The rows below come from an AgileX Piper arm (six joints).
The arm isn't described. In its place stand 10 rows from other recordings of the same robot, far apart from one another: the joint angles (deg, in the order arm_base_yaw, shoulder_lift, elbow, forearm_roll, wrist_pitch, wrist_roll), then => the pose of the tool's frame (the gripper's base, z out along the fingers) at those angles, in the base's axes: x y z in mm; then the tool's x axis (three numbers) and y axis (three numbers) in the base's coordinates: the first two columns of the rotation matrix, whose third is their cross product.
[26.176, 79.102, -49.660, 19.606, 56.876, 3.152] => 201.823 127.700 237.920 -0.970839 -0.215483 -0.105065 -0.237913 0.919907 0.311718
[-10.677, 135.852, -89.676, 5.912, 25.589, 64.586] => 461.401 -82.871 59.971 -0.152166 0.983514 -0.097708 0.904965 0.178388 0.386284
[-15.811, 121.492, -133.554, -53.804, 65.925, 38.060] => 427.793 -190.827 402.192 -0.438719 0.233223 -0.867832 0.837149 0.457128 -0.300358
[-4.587, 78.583, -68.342, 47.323, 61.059, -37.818] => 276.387 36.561 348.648 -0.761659 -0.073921 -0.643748 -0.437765 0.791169 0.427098
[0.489, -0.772, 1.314, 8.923, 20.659, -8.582] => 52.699 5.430 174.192 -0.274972 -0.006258 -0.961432 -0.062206 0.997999 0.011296
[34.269, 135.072, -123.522, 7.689, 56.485, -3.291] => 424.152 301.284 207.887 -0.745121 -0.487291 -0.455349 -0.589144 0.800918 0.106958
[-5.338, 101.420, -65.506, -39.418, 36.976, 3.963] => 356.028 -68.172 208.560 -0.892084 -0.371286 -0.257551 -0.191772 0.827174 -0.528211
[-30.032, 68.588, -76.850, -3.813, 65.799, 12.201] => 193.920 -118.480 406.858 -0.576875 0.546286 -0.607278 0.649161 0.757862 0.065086
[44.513, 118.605, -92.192, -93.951, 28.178, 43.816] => 376.851 310.381 254.816 0.083670 -0.874481 -0.477789 -0.373335 0.417040 -0.828672
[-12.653, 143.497, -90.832, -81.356, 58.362, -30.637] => 430.706 -175.195 46.255 -0.281366 -0.472640 0.835132 -0.957189 0.076570 -0.279154
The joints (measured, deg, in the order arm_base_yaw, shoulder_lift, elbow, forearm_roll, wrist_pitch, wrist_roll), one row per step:
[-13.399 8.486 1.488 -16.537 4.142 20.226]
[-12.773 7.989 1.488 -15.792 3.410 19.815]
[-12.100 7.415 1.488 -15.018 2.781 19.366]
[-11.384 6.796 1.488 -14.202 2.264 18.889]
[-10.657 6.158 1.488 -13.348 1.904 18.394]
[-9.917 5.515 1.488 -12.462 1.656 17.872]
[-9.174 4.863 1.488 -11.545 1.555 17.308]
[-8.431 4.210 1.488 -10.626 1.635 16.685]
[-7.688 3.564 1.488 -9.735 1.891 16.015]
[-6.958 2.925 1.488 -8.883 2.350 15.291]
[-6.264 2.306 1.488 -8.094 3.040 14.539]
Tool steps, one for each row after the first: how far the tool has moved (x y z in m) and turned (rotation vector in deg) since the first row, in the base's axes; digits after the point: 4 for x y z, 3 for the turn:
[-0.0001 0.0012 0.0017 0.074 -1.241 0.827]
[-0.0004 0.0024 0.0033 0.152 -2.461 1.666]
[-0.0008 0.0036 0.0048 0.267 -3.623 2.511]
[-0.0014 0.0048 0.0061 0.440 -4.660 3.319]
[-0.0020 0.0059 0.0072 0.649 -5.595 4.111]
[-0.0026 0.0069 0.0080 0.883 -6.395 4.873]
[-0.0033 0.0078 0.0086 1.103 -7.008 5.605]
[-0.0041 0.0087 0.0089 1.291 -7.427 6.315]
[-0.0048 0.0096 0.0089 1.429 -7.622 6.993]
[-0.0056 0.0103 0.0085 1.521 -7.554 7.616]

